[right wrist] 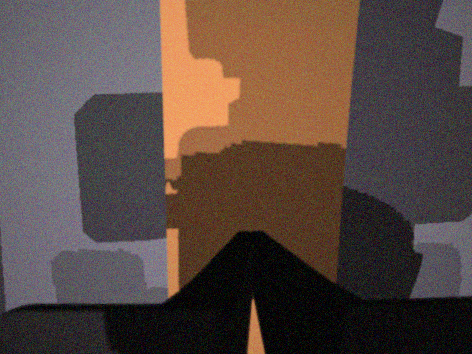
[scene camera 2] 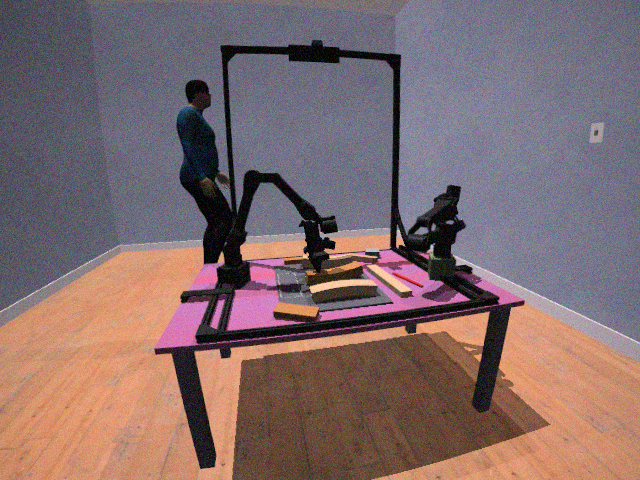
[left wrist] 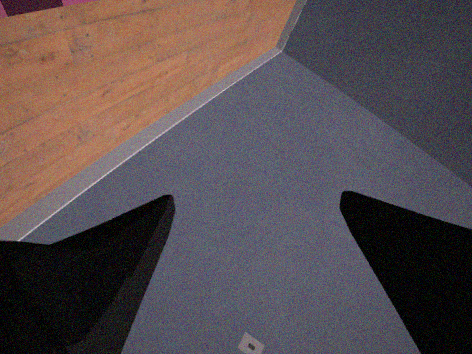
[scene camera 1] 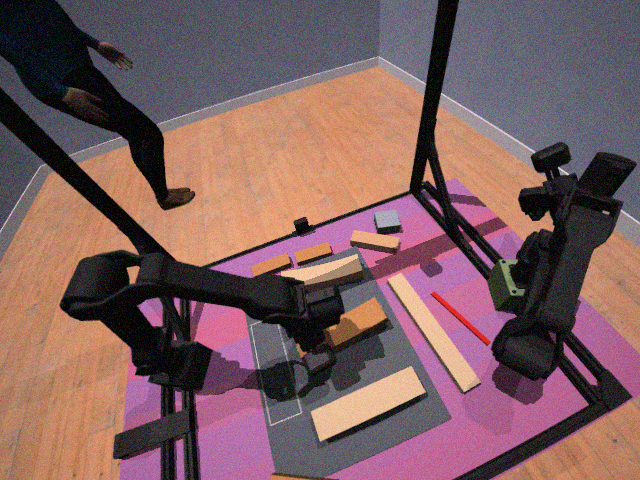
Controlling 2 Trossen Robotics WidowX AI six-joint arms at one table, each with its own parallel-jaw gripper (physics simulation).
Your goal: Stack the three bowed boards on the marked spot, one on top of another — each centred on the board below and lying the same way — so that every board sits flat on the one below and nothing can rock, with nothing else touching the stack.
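Seen in the pictures: left gripper, between the fingertips: (left wrist: 257,201) (scene camera 1: 545,170); right gripper, between the fingertips: (right wrist: 250,243) (scene camera 2: 318,272) (scene camera 1: 317,340); left arm's base, origin of its link: (scene camera 2: 442,256) (scene camera 1: 526,276); right arm's base, origin of its link: (scene camera 2: 233,265) (scene camera 1: 172,361).
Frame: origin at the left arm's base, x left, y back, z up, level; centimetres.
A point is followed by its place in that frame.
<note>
A pale bowed board (scene camera 1: 369,403) @[x 28.8, y -37.7, z -3.6 cm] (scene camera 2: 343,290) @[x 31.5, y -37.5, z -5.1 cm] lies at the front of the grey mat (scene camera 1: 356,457) @[x 38.6, y -40.2, z -8.6 cm], its middle arched up. An orange bowed board (scene camera 1: 357,324) @[x 11.8, y -40.6, z -4.3 cm] (scene camera 2: 341,271) @[x 14.1, y -41.3, z -4.5 cm] lies mid-mat, its ends curving up. Another pale bowed board (scene camera 1: 330,272) @[x -3.0, y -48.6, z -4.6 cm] lies at the mat's back; its bow is hard to tell. The white-outlined spot (scene camera 1: 262,393) @[x 28.7, y -63.1, z -8.6 cm] on the mat's left holds no board. My right gripper (scene camera 1: 311,347) @[x 16.1, y -50.5, z -4.9 cm] (scene camera 2: 317,269) @[x 16.1, y -50.5, z -4.9 cm] (right wrist: 250,243) @[x 16.1, y -50.5, z -4.9 cm] is shut and empty, pointing down over the orange board's left part; contact is unclear. My left gripper (left wrist: 257,201) @[x -21.8, y 5.6, z 14.4 cm] is open, empty, facing the wall.
A straight pale bar (scene camera 1: 434,330) @[x 11.5, y -21.8, z -7.1 cm] and a red stick (scene camera 1: 460,317) @[x 7.4, y -14.4, z -8.7 cm] lie right of the mat. Small orange blocks (scene camera 1: 271,264) @[x -6.7, y -67.9, z -6.9 cm] (scene camera 1: 312,253) @[x -11.2, y -55.3, z -7.1 cm], a pale block (scene camera 1: 374,241) @[x -15.4, y -35.9, z -6.6 cm] and a grey block (scene camera 1: 387,221) @[x -22.8, y -31.6, z -5.7 cm] lie behind. An orange block (scene camera 2: 296,311) @[x 46.8, y -49.8, z -6.7 cm] lies in front; a green block (scene camera 1: 499,289) @[x 1.5, y -5.0, z -4.2 cm] is by my left arm.
</note>
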